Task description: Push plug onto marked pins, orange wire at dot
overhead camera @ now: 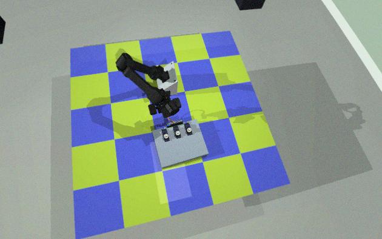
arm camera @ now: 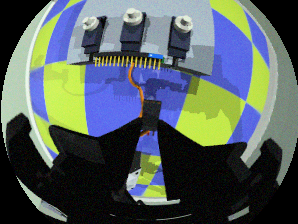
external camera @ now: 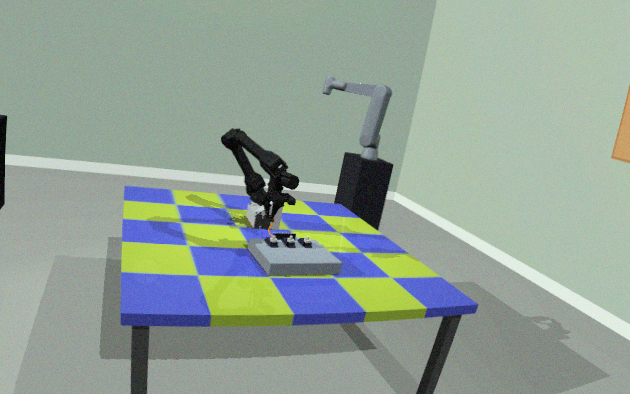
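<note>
Now: gripper tip 80 mm short of the blue band, 40 mm above it and 10 mm to the right of it. From my gripper tip the other things lie so: grey printed holder (230 mm ahead, 90 mm below, 60 mm to the left).
</note>
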